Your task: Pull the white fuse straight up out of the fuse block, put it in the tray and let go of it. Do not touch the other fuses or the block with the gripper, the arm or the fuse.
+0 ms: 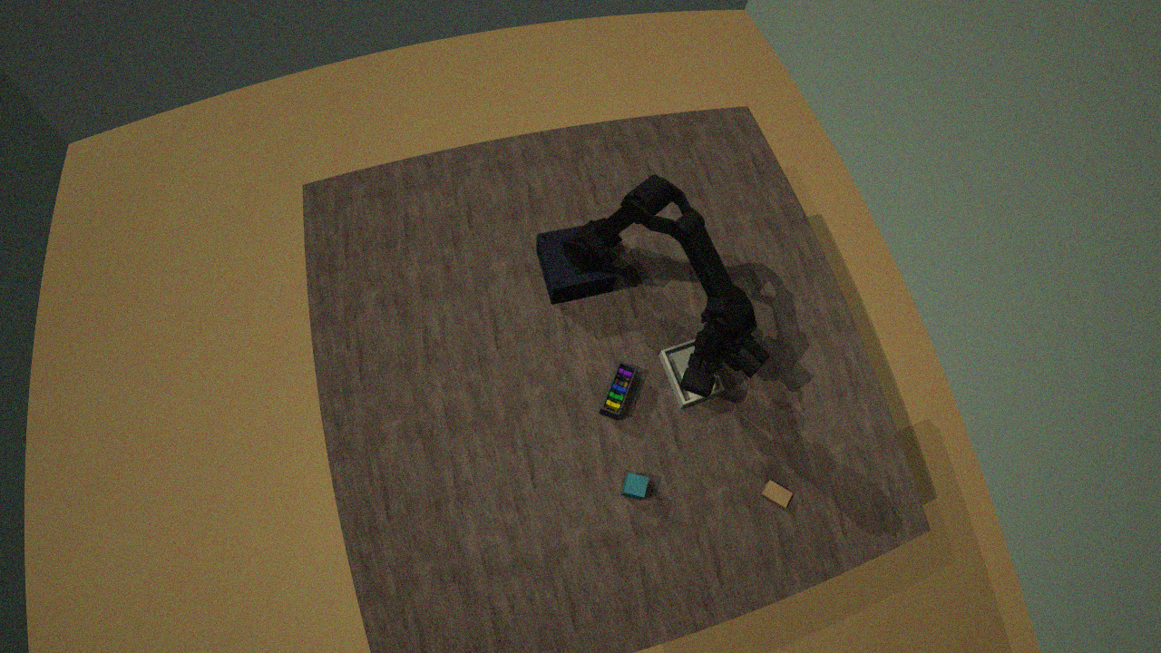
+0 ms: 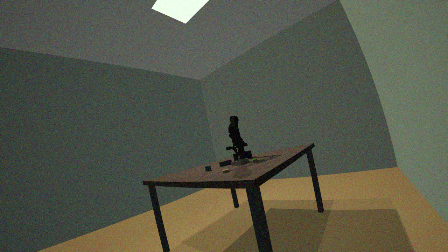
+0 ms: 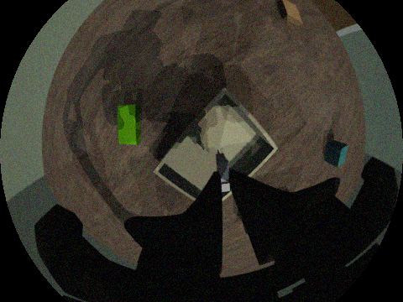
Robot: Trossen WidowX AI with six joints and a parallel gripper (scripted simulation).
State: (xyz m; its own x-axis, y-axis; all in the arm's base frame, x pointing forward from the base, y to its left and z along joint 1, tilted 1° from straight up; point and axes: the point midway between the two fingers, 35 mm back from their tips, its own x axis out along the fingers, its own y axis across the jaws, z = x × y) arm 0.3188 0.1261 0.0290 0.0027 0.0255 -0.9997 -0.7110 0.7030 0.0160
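The white fuse is 1 cm below my gripper tip. Round my gripper tip: purple fuse: 5 cm behind, 14 cm to the right, 4 cm below; then blue fuse: 3 cm behind, 17 cm to the right, 4 cm below; then white-rimmed tray: 6 cm below.
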